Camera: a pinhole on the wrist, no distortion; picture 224 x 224 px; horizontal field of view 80.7 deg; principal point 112.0 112.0 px. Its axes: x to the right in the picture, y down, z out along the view. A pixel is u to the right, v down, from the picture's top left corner.
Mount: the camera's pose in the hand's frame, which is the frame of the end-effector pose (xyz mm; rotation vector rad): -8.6 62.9 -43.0 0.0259 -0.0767 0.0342
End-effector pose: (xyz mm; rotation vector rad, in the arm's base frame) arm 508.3 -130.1 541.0 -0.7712 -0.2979 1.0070
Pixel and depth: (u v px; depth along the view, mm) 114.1 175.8 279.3
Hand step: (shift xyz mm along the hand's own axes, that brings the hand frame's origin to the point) -30.2 190.5 239.0
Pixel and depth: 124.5 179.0 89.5
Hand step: -8.6 106.2 48.0
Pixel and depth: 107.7 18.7 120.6
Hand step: -18.7 -25.8 74.8
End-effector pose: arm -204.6 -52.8 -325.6 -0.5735 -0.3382 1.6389
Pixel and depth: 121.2 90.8 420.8
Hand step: -9.0 -15.2 377.0
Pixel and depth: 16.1 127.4 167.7
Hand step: -143.6 73.9 115.2
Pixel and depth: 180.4 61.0 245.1
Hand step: 102.8 -34.3 208.8
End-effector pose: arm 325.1 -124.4 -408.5 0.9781 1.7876 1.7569
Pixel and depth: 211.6 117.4 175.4
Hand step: 109.8 69.7 142.2
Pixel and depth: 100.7 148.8 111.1
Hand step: -27.6 90.5 67.8
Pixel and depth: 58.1 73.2 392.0
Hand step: -194.1 -68.3 332.5
